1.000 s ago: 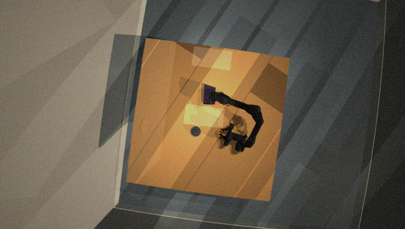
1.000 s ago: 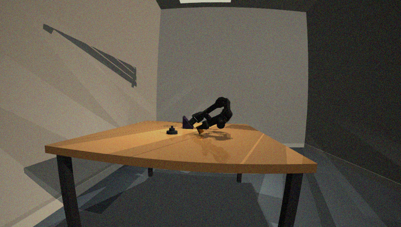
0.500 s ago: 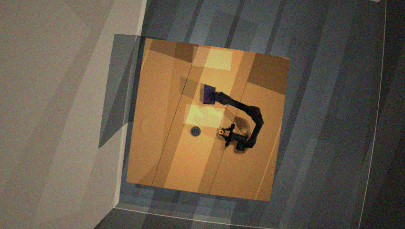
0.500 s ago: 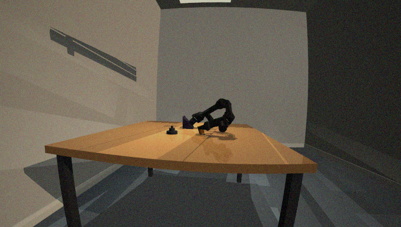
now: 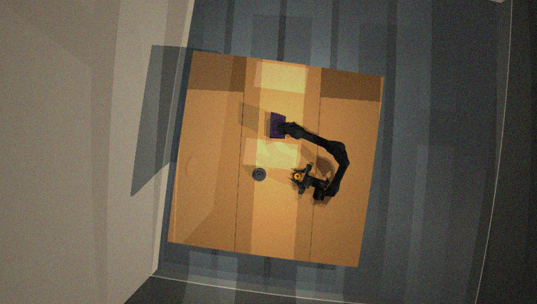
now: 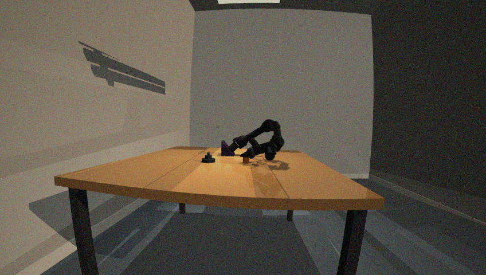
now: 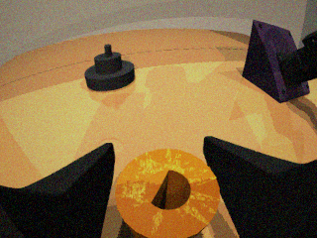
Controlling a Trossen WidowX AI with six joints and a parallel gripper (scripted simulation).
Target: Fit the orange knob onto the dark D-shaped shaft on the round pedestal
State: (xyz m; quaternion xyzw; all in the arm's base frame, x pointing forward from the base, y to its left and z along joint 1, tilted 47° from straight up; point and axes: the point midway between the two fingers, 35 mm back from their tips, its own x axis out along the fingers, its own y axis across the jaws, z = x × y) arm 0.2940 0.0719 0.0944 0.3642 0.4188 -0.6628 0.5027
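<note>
My gripper tip is now 30 mm to the right of the orange knob, 20 mm above it and 10 mm short of it. From my gripper tip the other things lie so: dark round pedestal (200 mm to the right, 20 mm below, 20 mm ahead).
</note>
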